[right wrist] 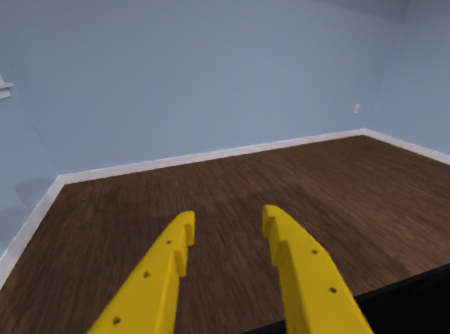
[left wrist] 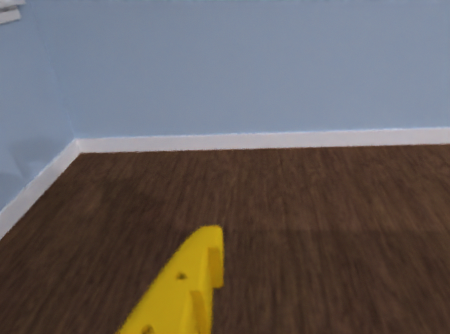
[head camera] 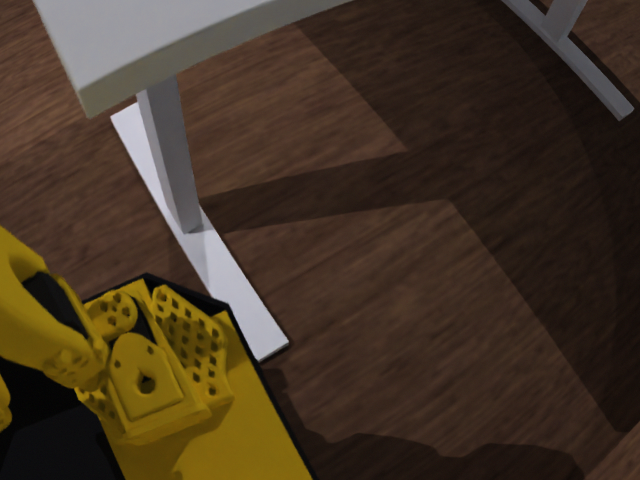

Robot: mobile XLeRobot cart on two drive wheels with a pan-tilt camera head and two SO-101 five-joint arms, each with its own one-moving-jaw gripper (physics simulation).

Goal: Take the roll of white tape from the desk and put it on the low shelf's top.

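Pixels of known places: left hand, its tool point: (left wrist: 222,247); right hand, its tool point: (right wrist: 193,223); left arm's base, origin of its link: (head camera: 141,342).
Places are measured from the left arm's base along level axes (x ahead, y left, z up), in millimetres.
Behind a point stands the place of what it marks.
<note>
The white desk (head camera: 170,31) {x 78, y 83, z 175 mm} shows at the upper left of the head camera view, one corner of its top and its near edge in view. The roll of white tape and the low shelf do not show in these views. My left gripper shows one notched jaw in the left wrist view, so it is fully open, with floor and wall beyond it. My right gripper (right wrist: 228,220) {x -248, y -273, z 107 mm} shows both jaws with a wide gap between them in the right wrist view; it is open and empty.
A desk leg (head camera: 168,155) {x 108, y 423, z -445 mm} stands on a long white foot (head camera: 232,289) close to the yellow and black cart body (head camera: 242,413) {x 43, y -71, z 0 mm}. A second desk foot (head camera: 594,77) is at the upper right. Blue walls (left wrist: 250,70) {x -1964, y -311, z -335 mm} (right wrist: 225,75) {x -2026, y 175, z 48 mm} with white baseboards stand beyond the wooden floor.
</note>
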